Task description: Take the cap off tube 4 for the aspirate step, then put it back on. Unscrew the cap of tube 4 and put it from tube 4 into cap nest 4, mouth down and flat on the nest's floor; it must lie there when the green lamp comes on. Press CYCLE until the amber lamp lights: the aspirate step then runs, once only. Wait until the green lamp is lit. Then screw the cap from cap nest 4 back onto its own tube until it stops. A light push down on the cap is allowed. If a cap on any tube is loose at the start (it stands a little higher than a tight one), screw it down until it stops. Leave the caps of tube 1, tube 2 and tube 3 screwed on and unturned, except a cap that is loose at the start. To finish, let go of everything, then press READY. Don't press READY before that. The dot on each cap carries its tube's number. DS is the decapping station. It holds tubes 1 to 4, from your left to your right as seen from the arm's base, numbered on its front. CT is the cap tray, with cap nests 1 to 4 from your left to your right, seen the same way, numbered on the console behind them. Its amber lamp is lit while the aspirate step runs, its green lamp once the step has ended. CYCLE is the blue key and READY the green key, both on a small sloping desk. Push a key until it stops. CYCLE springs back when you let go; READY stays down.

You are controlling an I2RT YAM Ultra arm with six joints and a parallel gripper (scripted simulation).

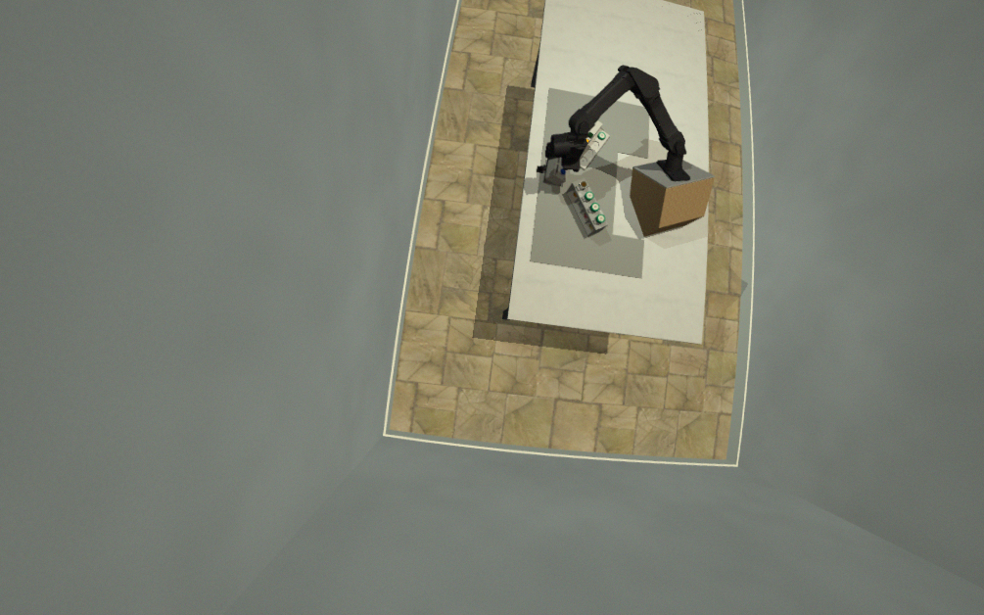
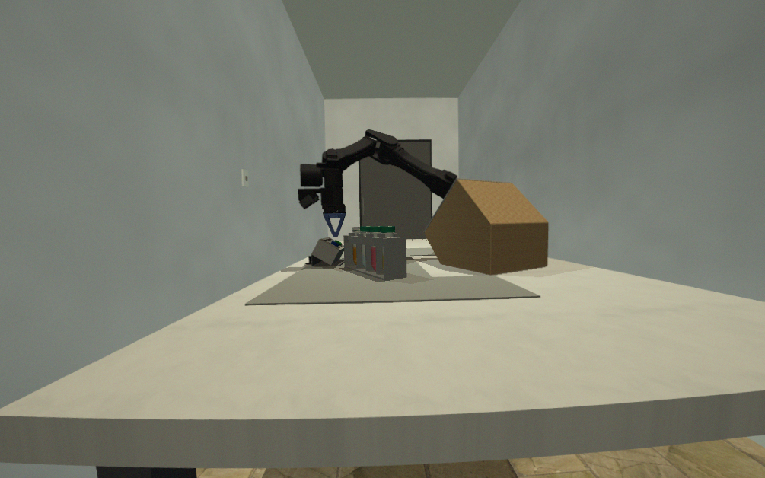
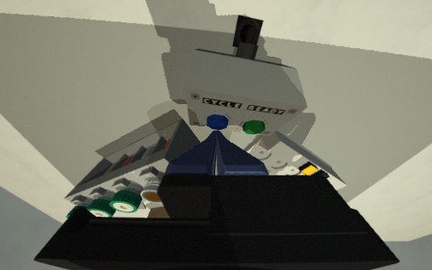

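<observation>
Now: hand 3 cm above the blue cycle key. From my hand the other things lie so: green ready key (4 cm to the right, 3 cm below, 1 cm behind).
</observation>
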